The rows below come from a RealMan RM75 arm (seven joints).
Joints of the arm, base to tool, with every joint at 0 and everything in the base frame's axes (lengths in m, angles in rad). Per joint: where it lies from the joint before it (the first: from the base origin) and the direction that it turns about. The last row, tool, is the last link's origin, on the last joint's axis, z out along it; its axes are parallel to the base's.
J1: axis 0 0 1 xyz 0.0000 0.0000 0.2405
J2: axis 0 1 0 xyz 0.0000 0.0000 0.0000
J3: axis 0 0 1 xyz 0.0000 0.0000 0.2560
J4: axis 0 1 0 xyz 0.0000 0.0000 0.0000
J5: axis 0 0 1 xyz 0.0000 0.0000 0.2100
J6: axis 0 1 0 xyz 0.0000 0.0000 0.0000
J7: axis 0 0 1 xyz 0.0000 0.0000 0.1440
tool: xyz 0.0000 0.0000 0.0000
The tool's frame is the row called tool.
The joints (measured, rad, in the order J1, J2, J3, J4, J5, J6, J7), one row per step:
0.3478 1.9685 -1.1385 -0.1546 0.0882 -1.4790 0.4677
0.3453 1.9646 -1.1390 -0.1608 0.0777 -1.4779 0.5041
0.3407 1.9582 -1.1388 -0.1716 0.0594 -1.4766 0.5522
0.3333 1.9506 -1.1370 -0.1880 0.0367 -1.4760 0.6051
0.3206 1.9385 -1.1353 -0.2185 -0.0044 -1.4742 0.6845
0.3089 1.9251 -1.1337 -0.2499 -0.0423 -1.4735 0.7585
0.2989 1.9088 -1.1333 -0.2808 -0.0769 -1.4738 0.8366
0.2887 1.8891 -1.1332 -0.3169 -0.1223 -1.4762 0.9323
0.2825 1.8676 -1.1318 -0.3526 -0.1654 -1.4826 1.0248
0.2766 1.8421 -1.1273 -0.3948 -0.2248 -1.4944 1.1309
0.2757 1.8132 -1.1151 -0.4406 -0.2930 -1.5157 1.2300
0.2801 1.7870 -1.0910 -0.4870 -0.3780 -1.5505 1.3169
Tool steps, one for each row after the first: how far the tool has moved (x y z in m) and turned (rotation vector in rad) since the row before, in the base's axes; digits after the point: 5 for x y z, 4 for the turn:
-0.00069 0.00058 0.00133 -0.0118 0.0214 0.0228
-0.00115 0.00077 0.00228 -0.0174 0.0246 0.0316
-0.00151 0.00046 0.00333 -0.0184 0.0241 0.0363
-0.00331 0.00106 0.00497 -0.0345 0.0299 0.0575
-0.00366 0.00110 0.00587 -0.0325 0.0239 0.0544
-0.00395 0.00134 0.00707 -0.0344 0.0247 0.0553
-0.00565 0.00180 0.00752 -0.0498 0.0274 0.0669
-0.00702 0.00235 0.00840 -0.0492 0.0218 0.0679
-0.00940 0.00244 0.00877 -0.0668 0.0150 0.0786
-0.01230 0.00271 0.01017 -0.0669 -0.0044 0.0848
-0.01484 0.00201 0.00832 -0.0686 -0.0268 0.0897

